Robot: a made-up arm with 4 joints. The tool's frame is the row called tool. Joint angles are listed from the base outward. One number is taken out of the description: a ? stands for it. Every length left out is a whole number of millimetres.
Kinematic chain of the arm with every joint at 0, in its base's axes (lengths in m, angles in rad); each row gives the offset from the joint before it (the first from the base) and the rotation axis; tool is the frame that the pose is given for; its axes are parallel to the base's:
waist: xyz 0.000 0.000 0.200 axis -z
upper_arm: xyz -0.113 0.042 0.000 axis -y
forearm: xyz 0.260 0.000 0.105 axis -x
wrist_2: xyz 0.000 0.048 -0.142 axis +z
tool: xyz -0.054 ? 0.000
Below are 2 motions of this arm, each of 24 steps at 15 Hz.
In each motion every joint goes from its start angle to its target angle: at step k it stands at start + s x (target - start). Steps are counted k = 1, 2, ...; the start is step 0. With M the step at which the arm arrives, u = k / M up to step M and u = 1 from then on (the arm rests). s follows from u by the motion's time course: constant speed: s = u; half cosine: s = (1 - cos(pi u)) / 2; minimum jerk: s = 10 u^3 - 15 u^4 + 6 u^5.
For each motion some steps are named. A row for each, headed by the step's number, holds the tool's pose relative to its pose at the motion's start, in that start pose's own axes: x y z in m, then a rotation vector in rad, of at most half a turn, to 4 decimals.
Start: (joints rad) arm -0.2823 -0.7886 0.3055 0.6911
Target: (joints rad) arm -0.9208 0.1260 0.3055 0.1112
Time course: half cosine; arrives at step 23
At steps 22, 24:
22: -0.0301 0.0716 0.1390 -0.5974 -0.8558 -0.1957
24: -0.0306 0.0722 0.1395 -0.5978 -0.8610 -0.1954

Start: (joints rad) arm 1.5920 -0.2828 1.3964 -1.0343
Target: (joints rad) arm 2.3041 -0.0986 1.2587 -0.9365
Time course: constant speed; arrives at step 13
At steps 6, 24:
6: -0.0040 -0.0312 -0.0310 -0.1755 0.2763 -0.1032
24: -0.0163 -0.0734 -0.0571 -0.3839 0.5738 -0.2467

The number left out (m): 0.045
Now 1 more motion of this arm.
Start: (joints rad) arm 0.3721 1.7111 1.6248 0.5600
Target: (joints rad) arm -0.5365 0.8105 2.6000 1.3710
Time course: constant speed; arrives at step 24
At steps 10, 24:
10: 0.0535 0.0273 -0.0624 -0.0912 -0.0696 0.6894
24: 0.1693 0.0779 -0.0160 -0.5847 -0.3783 1.3285

